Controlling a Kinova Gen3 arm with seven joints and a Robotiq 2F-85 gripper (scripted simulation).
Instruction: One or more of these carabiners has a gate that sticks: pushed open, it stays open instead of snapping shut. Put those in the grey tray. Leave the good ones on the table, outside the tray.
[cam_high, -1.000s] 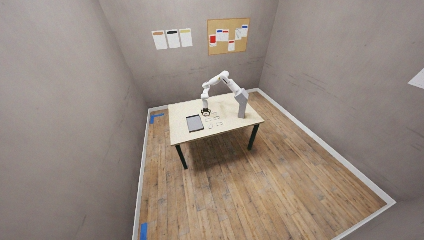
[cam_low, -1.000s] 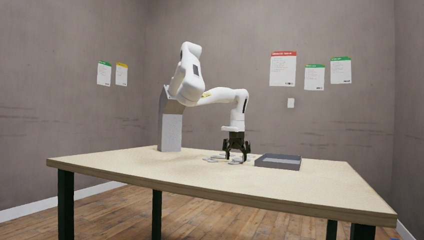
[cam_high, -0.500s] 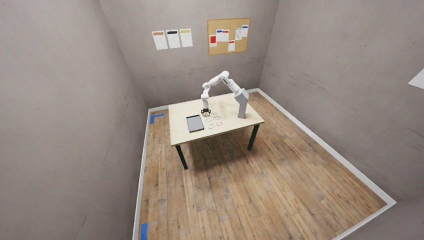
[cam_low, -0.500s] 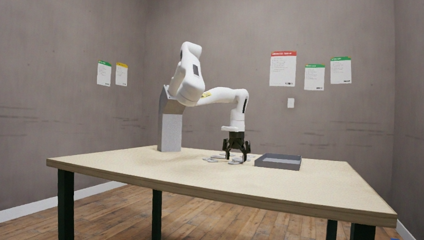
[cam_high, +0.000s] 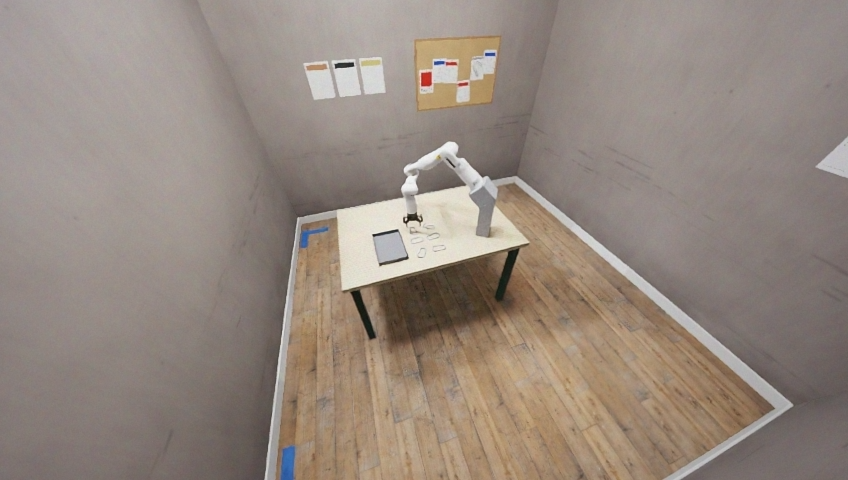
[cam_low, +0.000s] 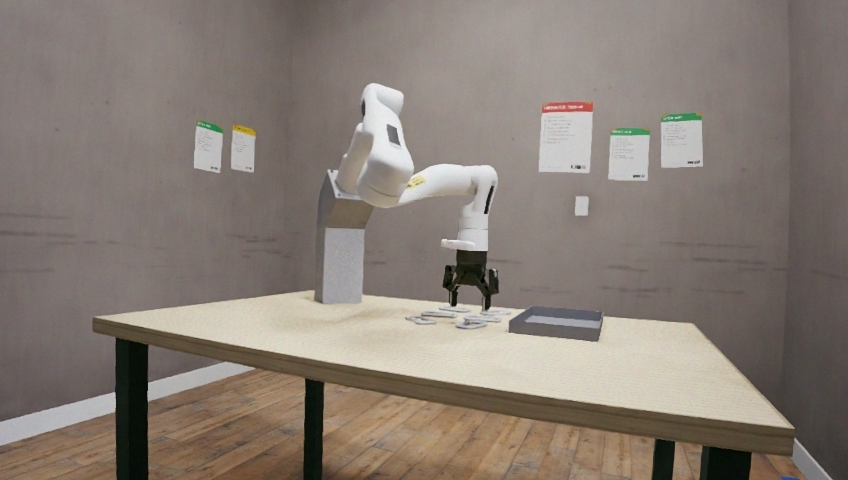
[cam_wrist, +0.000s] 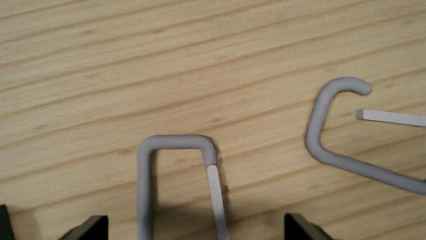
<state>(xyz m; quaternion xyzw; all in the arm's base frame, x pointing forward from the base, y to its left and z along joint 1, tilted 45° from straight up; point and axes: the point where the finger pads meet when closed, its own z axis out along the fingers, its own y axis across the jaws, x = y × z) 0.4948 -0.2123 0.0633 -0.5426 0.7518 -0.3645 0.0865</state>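
Now: hand 50 mm short of the carabiner gate, 120 mm to the right of it and 40 mm above it. The rest, counted from my hand: grey tray: 230 mm ahead, 60 mm to the left, 40 mm below.
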